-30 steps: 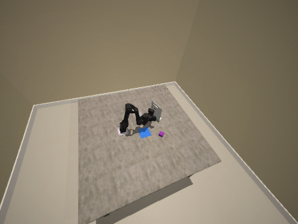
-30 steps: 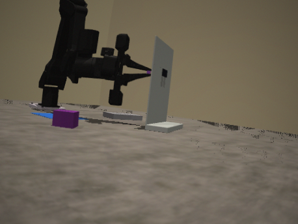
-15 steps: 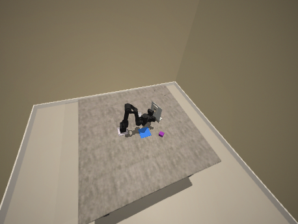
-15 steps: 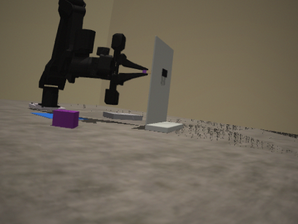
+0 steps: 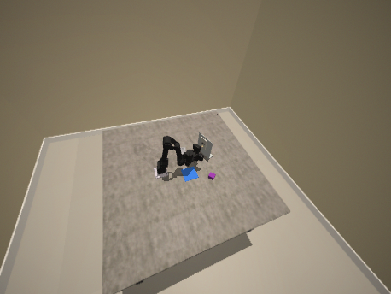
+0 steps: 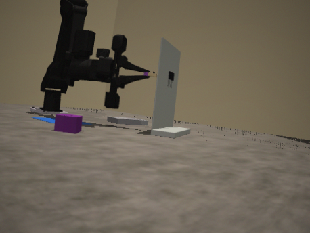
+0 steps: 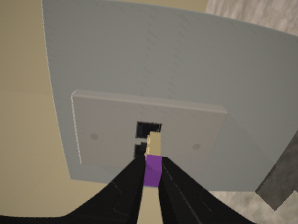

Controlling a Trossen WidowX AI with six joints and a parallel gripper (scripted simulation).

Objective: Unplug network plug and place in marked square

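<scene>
Now: the blue marked square 150 mm behind my gripper tip, 150 mm to the right of it and 140 mm below it. Round my gripper tip: white upright panel: 50 mm ahead, 30 mm to the left, 40 mm below; then network plug: 10 mm ahead; then flat grey slab: 140 mm behind, 90 mm to the left, 130 mm below.
</scene>
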